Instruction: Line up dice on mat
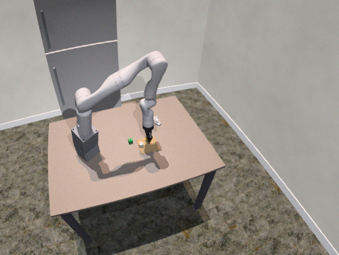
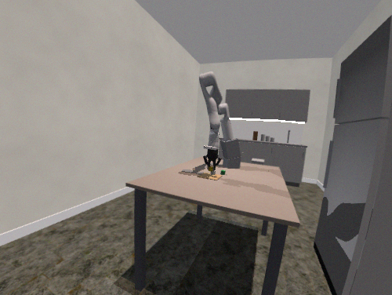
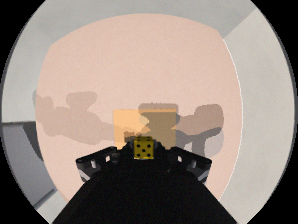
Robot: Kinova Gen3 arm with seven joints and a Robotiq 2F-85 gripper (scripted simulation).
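My hand is 60 mm above the mat and 10 mm past it. Also, from my hand: white die 50 mm behind, 40 mm below, 10 mm to the left; green die 110 mm behind, 70 mm to the left, 50 mm below; yellow die right at my hand.
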